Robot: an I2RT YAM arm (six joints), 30 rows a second.
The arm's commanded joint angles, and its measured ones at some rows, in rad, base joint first. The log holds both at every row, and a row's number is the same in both.
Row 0, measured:
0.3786, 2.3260, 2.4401, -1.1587, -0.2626, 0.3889
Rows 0 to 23, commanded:
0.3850, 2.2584, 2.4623, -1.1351, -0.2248, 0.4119
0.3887, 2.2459, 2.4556, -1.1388, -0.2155, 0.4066
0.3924, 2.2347, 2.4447, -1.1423, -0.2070, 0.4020
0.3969, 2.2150, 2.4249, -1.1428, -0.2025, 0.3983
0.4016, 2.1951, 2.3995, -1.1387, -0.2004, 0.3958
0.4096, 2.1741, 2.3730, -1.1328, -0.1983, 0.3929
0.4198, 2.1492, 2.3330, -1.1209, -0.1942, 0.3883
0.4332, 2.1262, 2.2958, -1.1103, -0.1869, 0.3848
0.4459, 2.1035, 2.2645, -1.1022, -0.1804, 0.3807
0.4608, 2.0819, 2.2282, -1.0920, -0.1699, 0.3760
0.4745, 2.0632, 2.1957, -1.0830, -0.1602, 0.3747
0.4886, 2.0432, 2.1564, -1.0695, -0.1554, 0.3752
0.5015, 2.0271, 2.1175, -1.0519, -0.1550, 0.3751
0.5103, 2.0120, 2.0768, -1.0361, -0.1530, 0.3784
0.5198, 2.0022, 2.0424, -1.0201, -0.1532, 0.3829
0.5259, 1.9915, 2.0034, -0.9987, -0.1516, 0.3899
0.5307, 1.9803, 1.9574, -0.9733, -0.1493, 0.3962
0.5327, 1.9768, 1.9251, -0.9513, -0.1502, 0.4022
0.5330, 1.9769, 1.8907, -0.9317, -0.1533, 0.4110
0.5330, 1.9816, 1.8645, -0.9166, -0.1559, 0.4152
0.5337, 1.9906, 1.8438, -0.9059, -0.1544, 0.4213
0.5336, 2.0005, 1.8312, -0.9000, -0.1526, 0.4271
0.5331, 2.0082, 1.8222, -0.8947, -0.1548, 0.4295
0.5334, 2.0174, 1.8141, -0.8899, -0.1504, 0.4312
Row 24, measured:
0.5373, 2.0026, 1.8309, -0.9360, -0.1738, 0.4088
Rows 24 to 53, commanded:
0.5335, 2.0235, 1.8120, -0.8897, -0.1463, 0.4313
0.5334, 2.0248, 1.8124, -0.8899, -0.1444, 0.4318
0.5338, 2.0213, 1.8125, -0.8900, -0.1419, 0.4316
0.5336, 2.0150, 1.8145, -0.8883, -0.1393, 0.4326
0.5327, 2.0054, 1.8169, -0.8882, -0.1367, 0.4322
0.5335, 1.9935, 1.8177, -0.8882, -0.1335, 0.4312
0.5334, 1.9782, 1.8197, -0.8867, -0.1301, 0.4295
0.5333, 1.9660, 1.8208, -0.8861, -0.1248, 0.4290
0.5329, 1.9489, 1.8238, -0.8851, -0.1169, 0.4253
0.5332, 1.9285, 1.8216, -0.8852, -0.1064, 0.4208
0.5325, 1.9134, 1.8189, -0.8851, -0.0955, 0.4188
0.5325, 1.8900, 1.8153, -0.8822, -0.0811, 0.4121
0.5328, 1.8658, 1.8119, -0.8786, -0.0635, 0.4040
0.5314, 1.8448, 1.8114, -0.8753, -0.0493, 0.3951
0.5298, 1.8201, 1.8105, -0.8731, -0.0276, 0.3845
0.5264, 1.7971, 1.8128, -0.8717, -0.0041, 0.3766
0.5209, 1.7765, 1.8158, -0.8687, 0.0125, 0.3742
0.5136, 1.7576, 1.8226, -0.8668, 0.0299, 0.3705
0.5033, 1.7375, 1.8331, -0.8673, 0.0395, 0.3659
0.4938, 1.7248, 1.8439, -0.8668, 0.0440, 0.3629
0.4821, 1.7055, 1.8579, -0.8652, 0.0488, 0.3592
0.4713, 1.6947, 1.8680, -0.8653, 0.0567, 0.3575
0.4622, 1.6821, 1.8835, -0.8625, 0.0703, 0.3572
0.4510, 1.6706, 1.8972, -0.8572, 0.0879, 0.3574
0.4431, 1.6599, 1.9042, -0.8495, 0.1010, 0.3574
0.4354, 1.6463, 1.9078, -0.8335, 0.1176, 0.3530
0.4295, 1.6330, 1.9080, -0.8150, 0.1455, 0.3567
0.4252, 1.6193, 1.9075, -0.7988, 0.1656, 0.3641
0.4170, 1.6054, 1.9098, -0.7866, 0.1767, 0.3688
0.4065, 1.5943, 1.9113, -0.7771, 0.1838, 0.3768
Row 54, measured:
0.4175, 1.6337, 1.8980, -0.8158, 0.1040, 0.3676
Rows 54 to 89, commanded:
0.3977, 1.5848, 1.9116, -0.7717, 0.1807, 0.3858
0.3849, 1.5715, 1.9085, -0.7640, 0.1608, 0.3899
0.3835, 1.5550, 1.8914, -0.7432, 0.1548, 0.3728
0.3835, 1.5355, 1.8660, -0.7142, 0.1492, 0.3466
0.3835, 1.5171, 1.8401, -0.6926, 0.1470, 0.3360
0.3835, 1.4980, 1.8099, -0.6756, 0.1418, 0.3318
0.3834, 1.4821, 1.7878, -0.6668, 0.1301, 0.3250
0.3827, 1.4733, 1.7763, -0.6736, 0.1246, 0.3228
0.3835, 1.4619, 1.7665, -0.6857, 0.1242, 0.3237
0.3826, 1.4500, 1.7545, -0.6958, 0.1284, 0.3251
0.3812, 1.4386, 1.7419, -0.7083, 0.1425, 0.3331
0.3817, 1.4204, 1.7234, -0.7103, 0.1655, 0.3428
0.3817, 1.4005, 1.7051, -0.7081, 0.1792, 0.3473
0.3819, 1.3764, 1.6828, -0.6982, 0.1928, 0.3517
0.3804, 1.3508, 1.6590, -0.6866, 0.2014, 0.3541
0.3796, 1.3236, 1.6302, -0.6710, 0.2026, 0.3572
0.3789, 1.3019, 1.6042, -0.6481, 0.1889, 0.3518
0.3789, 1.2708, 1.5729, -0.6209, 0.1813, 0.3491
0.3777, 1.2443, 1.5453, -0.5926, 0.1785, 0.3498
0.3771, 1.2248, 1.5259, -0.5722, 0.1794, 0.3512
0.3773, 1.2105, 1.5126, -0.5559, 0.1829, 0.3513
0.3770, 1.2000, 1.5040, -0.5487, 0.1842, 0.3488
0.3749, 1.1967, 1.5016, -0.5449, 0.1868, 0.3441
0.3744, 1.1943, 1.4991, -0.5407, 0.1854, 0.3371
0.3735, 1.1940, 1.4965, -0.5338, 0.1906, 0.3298
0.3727, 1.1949, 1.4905, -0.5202, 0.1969, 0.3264
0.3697, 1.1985, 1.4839, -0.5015, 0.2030, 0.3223
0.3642, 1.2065, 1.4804, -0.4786, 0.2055, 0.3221
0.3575, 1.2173, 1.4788, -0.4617, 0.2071, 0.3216
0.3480, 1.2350, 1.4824, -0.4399, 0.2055, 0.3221
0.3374, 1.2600, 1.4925, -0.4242, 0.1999, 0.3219
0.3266, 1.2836, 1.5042, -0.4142, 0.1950, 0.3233
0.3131, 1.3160, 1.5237, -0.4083, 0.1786, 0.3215
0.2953, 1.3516, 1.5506, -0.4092, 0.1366, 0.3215
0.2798, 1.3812, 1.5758, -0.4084, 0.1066, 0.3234
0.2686, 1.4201, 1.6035, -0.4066, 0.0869, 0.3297
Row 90, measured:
0.2970, 1.3525, 1.5467, -0.4545, 0.1493, 0.3325
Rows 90 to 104, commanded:
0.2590, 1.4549, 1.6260, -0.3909, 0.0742, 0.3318
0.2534, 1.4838, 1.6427, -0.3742, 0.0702, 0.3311
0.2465, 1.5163, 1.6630, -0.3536, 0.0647, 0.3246
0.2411, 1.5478, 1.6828, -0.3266, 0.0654, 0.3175
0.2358, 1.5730, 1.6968, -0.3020, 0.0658, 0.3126
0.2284, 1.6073, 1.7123, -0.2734, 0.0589, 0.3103
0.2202, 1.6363, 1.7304, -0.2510, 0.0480, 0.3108
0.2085, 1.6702, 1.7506, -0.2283, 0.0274, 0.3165
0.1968, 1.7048, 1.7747, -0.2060, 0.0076, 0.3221
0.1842, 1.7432, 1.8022, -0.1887, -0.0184, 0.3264
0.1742, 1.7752, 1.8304, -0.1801, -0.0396, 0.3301
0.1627, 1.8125, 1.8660, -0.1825, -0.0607, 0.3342
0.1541, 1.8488, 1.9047, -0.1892, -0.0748, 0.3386
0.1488, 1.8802, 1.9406, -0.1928, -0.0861, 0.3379
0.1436, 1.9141, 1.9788, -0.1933, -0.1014, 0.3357
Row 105, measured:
0.1612, 1.8671, 1.8996, -0.2352, -0.0353, 0.3294
